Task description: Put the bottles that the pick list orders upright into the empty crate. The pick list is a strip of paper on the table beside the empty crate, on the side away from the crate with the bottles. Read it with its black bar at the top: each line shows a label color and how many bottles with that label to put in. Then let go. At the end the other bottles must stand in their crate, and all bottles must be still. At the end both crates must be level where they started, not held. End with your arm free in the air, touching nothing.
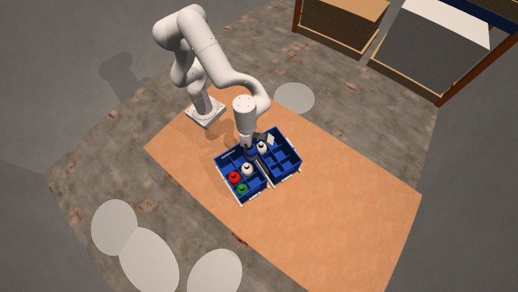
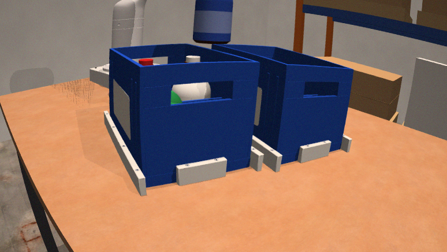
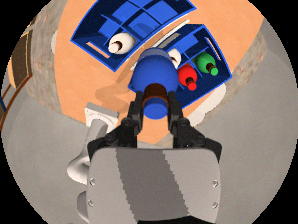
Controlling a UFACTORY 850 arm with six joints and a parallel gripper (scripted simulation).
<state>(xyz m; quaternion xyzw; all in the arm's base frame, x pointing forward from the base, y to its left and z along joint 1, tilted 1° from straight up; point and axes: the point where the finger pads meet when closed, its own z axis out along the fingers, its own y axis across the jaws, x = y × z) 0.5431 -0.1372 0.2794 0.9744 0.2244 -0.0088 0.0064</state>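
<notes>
Right now my hand is 7 cm above the blue-label bottle. Also, from my hand: white-label bottle 25 cm below, 5 cm to the right, 1 cm ahead; then green bottle 25 cm below, 16 cm to the right, 6 cm ahead; then red bottle 25 cm below, 14 cm to the right, 2 cm behind.
</notes>
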